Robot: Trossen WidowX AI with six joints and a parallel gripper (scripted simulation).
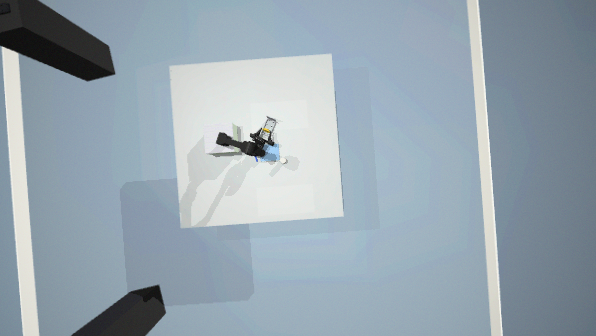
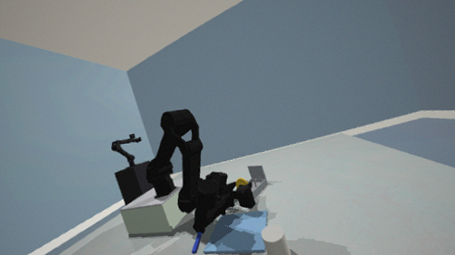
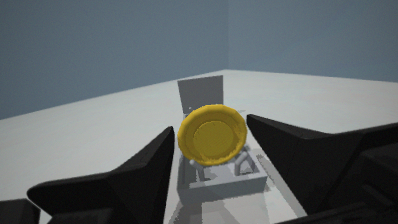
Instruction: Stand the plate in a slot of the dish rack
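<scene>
My gripper tip is now 10 mm above the yellow plate. The rest, counted from my gripper tip: white cup: 70 mm ahead, 260 mm to the right, 30 mm below; then dish rack: 20 mm ahead, 20 mm to the left, 30 mm below; then blue spoon: 140 mm behind, 170 mm to the right, 50 mm below.
</scene>
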